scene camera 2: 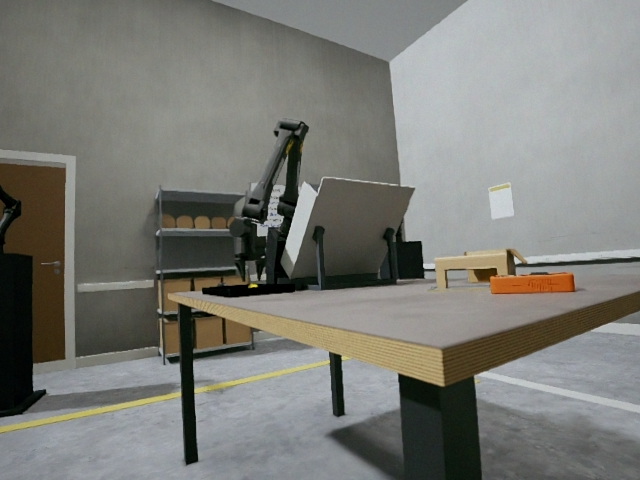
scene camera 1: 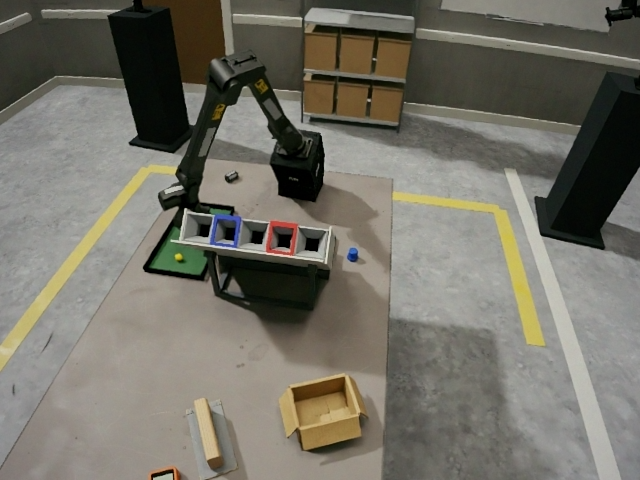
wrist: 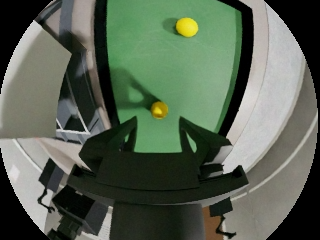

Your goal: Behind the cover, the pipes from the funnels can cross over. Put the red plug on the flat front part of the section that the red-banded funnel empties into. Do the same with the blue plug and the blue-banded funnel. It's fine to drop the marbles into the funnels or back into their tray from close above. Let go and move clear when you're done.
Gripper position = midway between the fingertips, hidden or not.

Observation:
I see my gripper (wrist: pixel 158 120), a green marble tray (scene camera 1: pixel 163 255) and a cardboard box (scene camera 1: pixel 320 403).
The green marble tray is seen too in scene camera 2 (scene camera 2: pixel 233 291) and in the wrist view (wrist: pixel 141 59). The wrist view does not show the cardboard box: it is out of frame.

